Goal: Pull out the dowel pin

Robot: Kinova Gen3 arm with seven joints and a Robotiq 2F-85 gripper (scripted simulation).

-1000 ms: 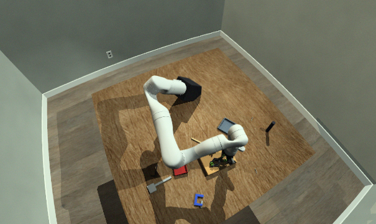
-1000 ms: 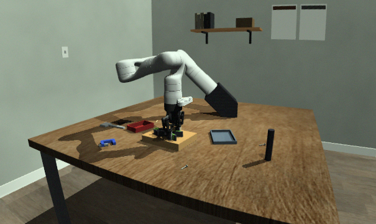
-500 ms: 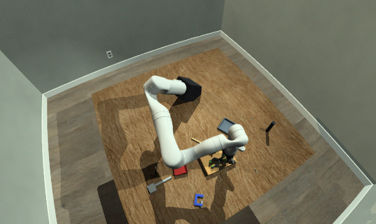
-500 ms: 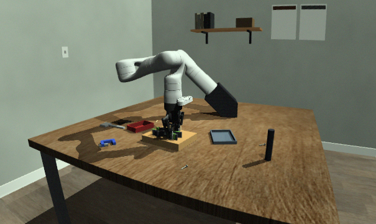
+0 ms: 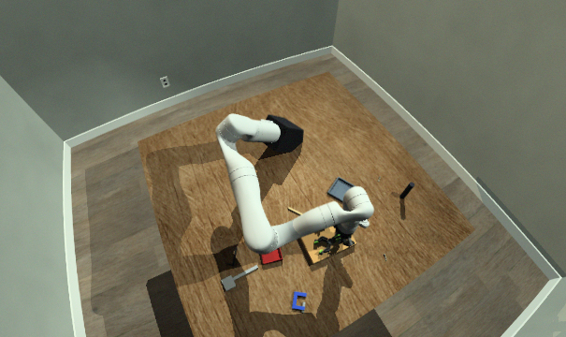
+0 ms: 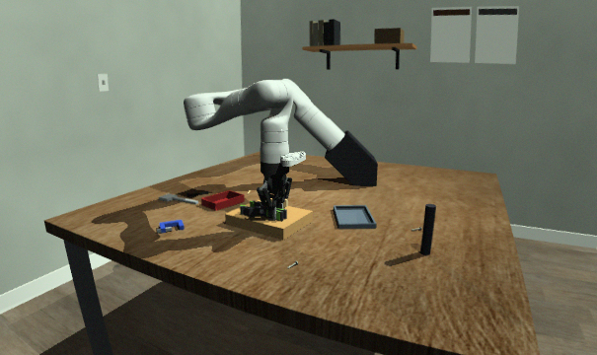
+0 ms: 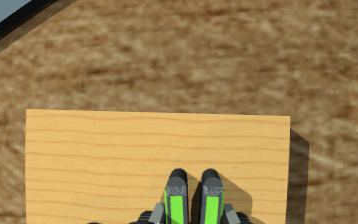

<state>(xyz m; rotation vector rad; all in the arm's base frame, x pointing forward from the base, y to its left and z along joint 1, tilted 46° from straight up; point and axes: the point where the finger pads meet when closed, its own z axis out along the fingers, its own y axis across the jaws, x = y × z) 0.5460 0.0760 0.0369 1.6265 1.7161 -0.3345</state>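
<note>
The tan bench board is 3 cm behind my hand, 4 cm to the right of it and 3 cm below it. From my hand the other things lie so: thin pale stick (20 cm behind, 9 cm to the right, 5 cm below); then small wooden block (9 cm behind, 4 cm to the right, 1 cm below); then dowel pin (9 cm behind, 4 cm to the right, 1 cm above).
</note>
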